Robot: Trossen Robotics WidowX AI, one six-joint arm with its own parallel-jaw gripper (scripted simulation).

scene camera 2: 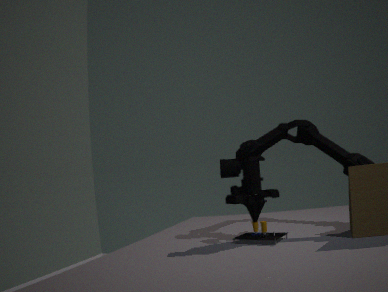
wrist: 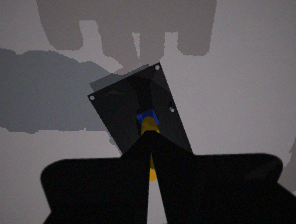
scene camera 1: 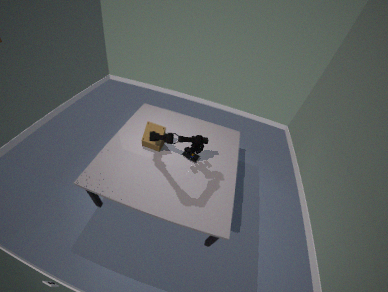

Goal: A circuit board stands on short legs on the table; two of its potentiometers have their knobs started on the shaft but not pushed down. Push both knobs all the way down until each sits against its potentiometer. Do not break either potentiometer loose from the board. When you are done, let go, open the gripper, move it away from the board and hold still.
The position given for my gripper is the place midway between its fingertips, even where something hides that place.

Note:
I see my gripper (scene camera 2: 255, 222).
My gripper also shows in the wrist view (wrist: 149, 134).

